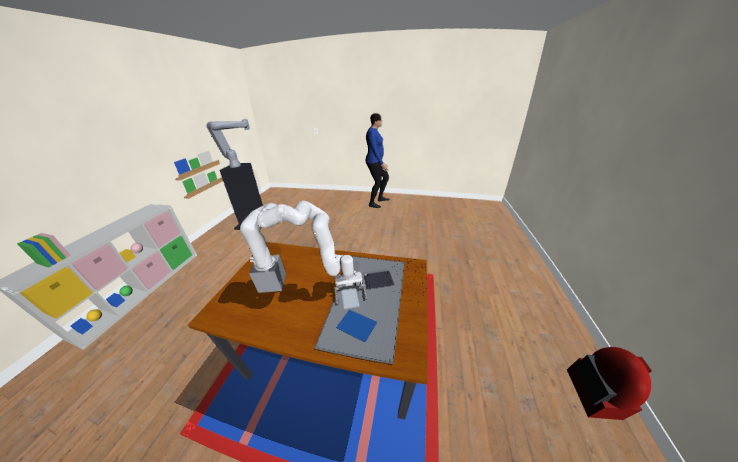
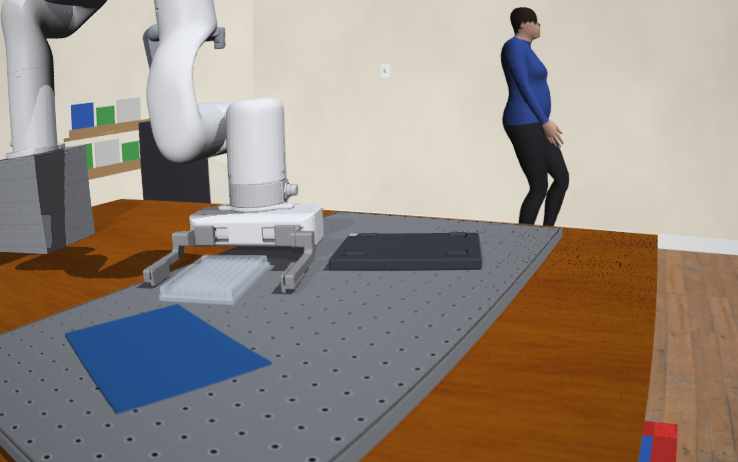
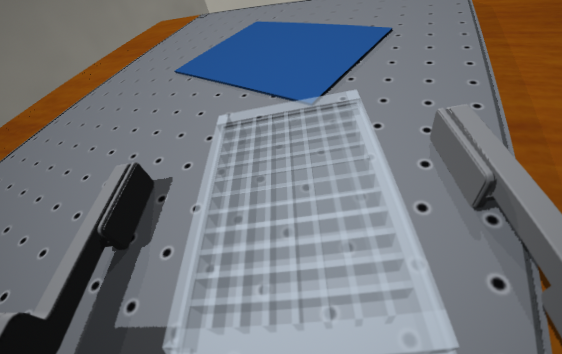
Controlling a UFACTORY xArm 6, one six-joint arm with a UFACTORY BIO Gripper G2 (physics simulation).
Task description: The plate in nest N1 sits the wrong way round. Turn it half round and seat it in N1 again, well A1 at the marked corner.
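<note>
The clear well plate (image 1: 350,298) (image 2: 215,278) (image 3: 300,210) lies flat on the grey perforated board, apart from the dark nest. My gripper (image 1: 350,299) (image 2: 217,280) (image 3: 300,182) is open and low over the board, one finger on each side of the plate, with a gap on both sides. The dark nest (image 1: 379,280) (image 2: 408,250) stands on the board beside the gripper and holds no plate; raised corner pieces show on its top, with a small light mark at one corner. Well A1 cannot be made out on the plate.
A blue square sheet (image 1: 356,325) (image 2: 163,356) (image 3: 290,57) lies on the grey board (image 1: 381,348) (image 2: 381,326) (image 3: 165,107), close to the plate's end. The board lies on the wooden table (image 1: 305,332) (image 2: 490,348). A person (image 1: 375,157) (image 2: 527,108) stands beyond the table.
</note>
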